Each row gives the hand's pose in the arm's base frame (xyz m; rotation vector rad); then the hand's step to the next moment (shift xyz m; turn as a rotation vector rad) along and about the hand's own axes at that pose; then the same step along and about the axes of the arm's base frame.
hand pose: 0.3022 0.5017 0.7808 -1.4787 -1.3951 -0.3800
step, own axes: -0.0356 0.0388 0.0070 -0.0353 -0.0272 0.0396
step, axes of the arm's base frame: 0.0212 -0.0064 -0.0483 -0.0494 0.0074 -0.0326
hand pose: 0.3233 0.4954 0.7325 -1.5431 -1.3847 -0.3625
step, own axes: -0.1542 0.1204 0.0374 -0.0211 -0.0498 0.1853
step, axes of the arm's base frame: 0.0448 -0.0420 -0.1895 -0.1196 0.1292 -0.0791
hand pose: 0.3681 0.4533 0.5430 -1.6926 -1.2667 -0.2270
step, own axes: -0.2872 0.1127 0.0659 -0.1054 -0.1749 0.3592
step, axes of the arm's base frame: -0.0595 -0.1293 -0.2815 -0.3242 0.2085 -0.1489
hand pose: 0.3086 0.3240 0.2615 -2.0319 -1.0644 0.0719
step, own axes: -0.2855 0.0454 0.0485 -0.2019 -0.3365 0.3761
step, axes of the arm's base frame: -0.1721 -0.1845 -0.1493 -0.4992 0.2004 -0.0781
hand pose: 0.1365 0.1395 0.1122 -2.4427 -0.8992 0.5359
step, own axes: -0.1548 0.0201 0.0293 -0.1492 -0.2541 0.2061
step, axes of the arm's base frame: -0.1145 -0.1100 -0.0052 -0.3352 0.1302 0.0034
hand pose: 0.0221 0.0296 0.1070 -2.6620 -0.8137 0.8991
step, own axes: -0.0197 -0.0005 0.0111 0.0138 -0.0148 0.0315
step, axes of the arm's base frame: -0.0200 -0.0105 0.0011 -0.0166 0.0208 -0.0263
